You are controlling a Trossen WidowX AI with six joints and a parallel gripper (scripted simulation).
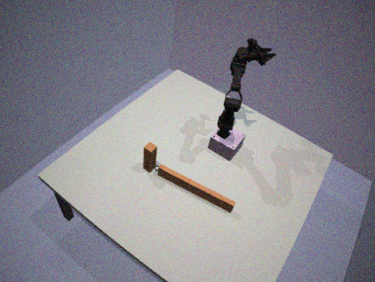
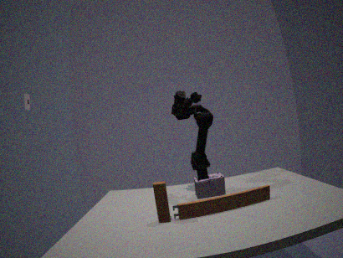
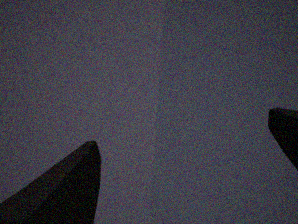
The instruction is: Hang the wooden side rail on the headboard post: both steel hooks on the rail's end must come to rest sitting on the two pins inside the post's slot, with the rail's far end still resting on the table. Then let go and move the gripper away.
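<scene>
The headboard post lies 710 mm ahead of my gripper tip, 200 mm to the right of it and 490 mm below it.
</scene>
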